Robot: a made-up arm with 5 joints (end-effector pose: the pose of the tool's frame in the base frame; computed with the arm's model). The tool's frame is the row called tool.
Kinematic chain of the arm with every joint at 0, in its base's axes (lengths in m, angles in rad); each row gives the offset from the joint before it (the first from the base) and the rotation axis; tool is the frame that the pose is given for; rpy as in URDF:
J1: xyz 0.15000 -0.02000 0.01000 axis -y
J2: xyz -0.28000 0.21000 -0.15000 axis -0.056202 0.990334 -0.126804
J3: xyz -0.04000 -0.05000 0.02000 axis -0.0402 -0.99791 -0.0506
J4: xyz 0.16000 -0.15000 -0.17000 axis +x
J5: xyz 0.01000 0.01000 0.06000 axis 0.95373 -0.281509 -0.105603
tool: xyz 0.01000 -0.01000 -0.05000 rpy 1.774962 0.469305 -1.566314
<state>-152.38 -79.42 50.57 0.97 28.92</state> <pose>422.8 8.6 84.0 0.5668 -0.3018 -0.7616 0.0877</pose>
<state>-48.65 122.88 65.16 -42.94 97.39</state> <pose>-283.8 0.7 -11.0 0.0810 -0.2757 -0.9307 0.2262</pose>
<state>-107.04 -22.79 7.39 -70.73 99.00</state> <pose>-47.9 73.7 117.9 0.3551 -0.1758 -0.8827 0.2526</pose>
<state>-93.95 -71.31 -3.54 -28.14 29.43</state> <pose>85.3 53.7 72.8 0.5709 -0.3200 -0.6803 0.3299</pose>
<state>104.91 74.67 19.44 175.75 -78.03</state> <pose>583.3 -3.2 -259.7 -0.9340 -0.2618 0.1867 0.1554</pose>
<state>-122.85 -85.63 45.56 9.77 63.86</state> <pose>356.6 23.6 236.0 -0.7575 0.0827 0.5723 0.3028</pose>
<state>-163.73 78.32 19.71 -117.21 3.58</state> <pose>387.1 -33.0 410.1 -0.0044 0.9128 -0.0191 0.4079</pose>
